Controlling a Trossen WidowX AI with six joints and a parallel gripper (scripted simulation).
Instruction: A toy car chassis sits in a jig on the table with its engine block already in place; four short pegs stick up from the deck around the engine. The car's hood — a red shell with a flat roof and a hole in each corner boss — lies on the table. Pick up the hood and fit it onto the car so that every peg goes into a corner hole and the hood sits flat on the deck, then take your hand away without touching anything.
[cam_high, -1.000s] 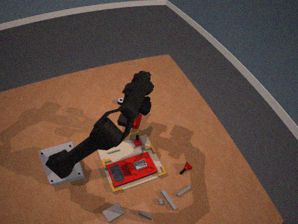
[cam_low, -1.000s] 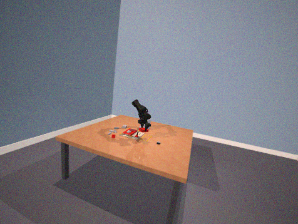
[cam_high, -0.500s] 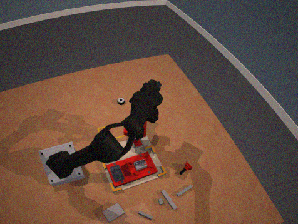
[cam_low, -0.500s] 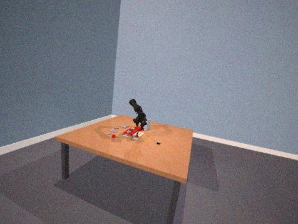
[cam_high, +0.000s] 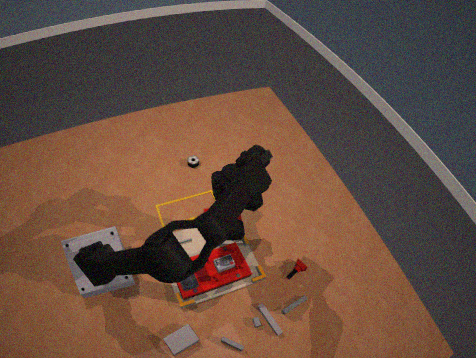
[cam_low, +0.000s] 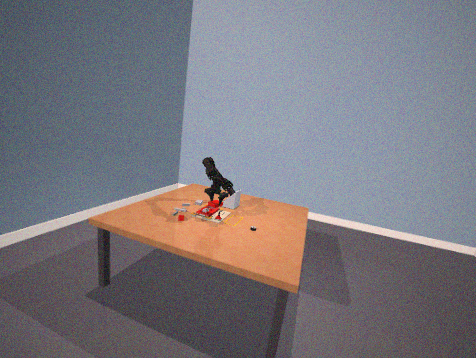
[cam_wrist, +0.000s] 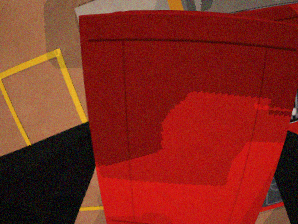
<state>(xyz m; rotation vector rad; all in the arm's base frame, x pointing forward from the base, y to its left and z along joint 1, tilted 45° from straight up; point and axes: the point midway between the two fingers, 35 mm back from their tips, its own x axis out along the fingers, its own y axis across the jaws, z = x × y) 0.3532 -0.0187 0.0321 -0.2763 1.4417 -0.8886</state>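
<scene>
Now: gripper tip 30 mm past the grey engine block, 80 mm to the left of it and 80 mm above it. From my gripper tip the other things lie so: red hood 10 mm above.
</scene>
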